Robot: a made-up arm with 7 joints.
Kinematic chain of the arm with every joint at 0, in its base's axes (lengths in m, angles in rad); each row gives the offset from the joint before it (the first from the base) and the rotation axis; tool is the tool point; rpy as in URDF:
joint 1: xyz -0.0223 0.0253 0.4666 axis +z
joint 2: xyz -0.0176 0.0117 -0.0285 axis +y
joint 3: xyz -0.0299 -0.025 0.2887 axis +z
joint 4: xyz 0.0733 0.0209 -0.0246 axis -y
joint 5: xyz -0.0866 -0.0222 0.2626 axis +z
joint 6: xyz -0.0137 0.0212 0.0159 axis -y
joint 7: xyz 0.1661 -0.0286 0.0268 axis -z
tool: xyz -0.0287 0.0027 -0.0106 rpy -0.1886 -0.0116 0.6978
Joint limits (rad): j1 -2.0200..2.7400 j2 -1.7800..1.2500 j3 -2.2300..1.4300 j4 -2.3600..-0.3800 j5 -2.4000..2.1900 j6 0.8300..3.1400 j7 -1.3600..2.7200
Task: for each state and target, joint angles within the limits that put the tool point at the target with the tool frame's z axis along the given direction. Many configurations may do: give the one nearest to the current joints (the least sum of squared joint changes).
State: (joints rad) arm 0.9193 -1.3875 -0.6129 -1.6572 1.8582 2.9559 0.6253
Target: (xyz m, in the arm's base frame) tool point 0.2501 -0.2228 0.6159 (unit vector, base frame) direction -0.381 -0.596 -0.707
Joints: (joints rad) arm 1.1726 -1.4760 -0.6261 -2.2098 1.8635 2.8065 0.7015
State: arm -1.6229 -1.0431 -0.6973 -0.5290 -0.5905 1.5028 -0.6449
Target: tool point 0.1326 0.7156 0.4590 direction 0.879 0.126 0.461
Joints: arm -2.0200 -1.5807 -0.8773 -0.3800 -1.0322 1.0257 -0.5162
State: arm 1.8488 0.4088 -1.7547 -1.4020 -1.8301 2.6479 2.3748
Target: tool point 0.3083 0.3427 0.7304 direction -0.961 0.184 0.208
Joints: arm 1.8757 0.0137 -1.4380 -1.7499 -1.4892 2.7167 2.4515
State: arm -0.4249 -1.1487 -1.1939 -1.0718 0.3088 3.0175 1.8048
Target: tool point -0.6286 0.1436 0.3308 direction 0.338 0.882 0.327
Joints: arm -0.8726 -1.3199 -1.8344 -1.8884 0.5692 3.0858 1.7059
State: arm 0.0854 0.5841 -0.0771 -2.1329 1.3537 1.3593 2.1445
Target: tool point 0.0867 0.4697 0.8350 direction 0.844 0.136 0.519
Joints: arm 0.6355 -0.0826 0.5582 -1.5419 1.0950 1.2482 2.0845
